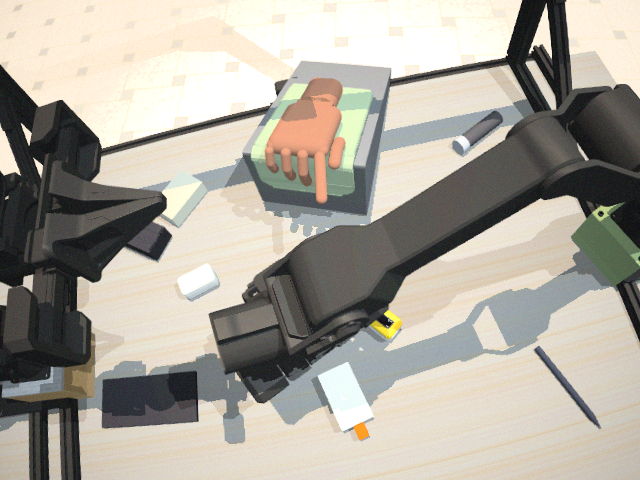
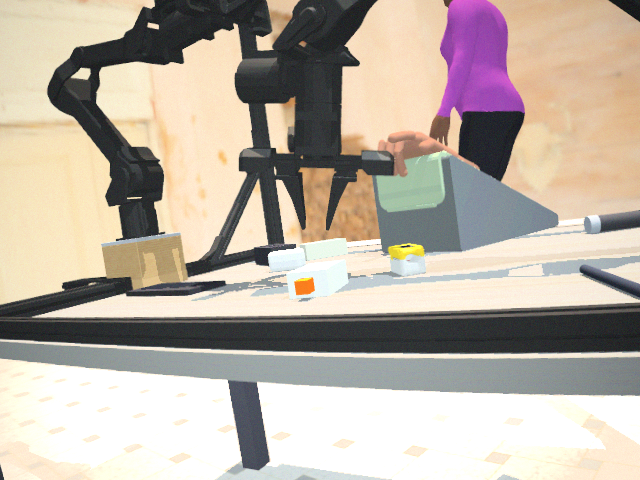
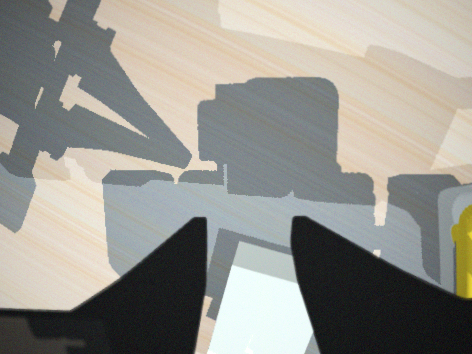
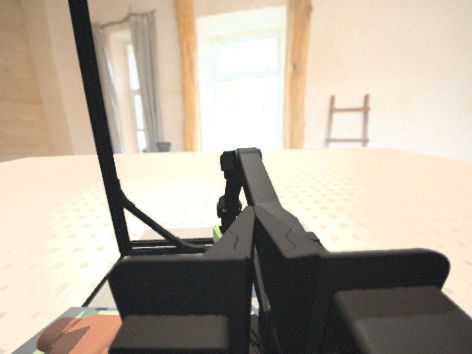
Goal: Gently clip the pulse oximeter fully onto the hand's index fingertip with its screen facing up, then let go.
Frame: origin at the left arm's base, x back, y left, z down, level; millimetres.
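Seen in the pictures: left gripper, fingertip midpoint: [image 2: 315, 229] [image 3: 249, 229]; right gripper, fingertip midpoint: [image 1: 164, 199] [image 4: 252, 212]; left arm's base, link origin: [image 1: 639, 221]; right arm's base, link origin: [image 2: 140, 237].
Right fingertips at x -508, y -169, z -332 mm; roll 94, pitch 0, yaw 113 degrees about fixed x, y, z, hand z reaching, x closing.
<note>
Offsets run from my right fingertips to a thing's top centre. "spot": to the spot under its first point.
The yellow pulse oximeter @(dx +133, dy +63, dz +381 mm) [image 1: 386, 325] [image 2: 407, 257] lies on the table, screen up, beside the left arm's wrist and apart from its fingers. The hand [image 1: 309, 129] [image 2: 409, 143] [image 4: 87, 333] rests on a green cushion, its index finger [image 1: 321, 183] stretched over the front edge. My left gripper [image 2: 315, 224] [image 3: 249, 229] points down, open and empty, hanging above a white box with an orange tab @(dx +33, dy +136, dz +387 mm) [image 1: 344, 395] [image 2: 323, 278] [image 3: 263, 302]. My right gripper [image 1: 161, 203] [image 4: 252, 212] is shut on nothing, raised at the left edge.
A grey support block @(spot: dx +248, dy -130, dz +291 mm) [image 1: 370, 143] [image 2: 485, 210] carries the cushion. Around it lie a white case @(dx -65, dy -138, dz +383 mm) [image 1: 198, 281] [image 2: 286, 259], a pale green box @(dx -29, dy -292, dz +385 mm) [image 1: 182, 197] [image 2: 324, 249], a black pad @(dx -215, dy -20, dz +407 mm) [image 1: 150, 399], a grey cylinder @(dx +457, dy -111, dz +388 mm) [image 1: 477, 131], a cardboard box [image 2: 144, 259]. A person in purple [image 2: 480, 71] stands behind.
</note>
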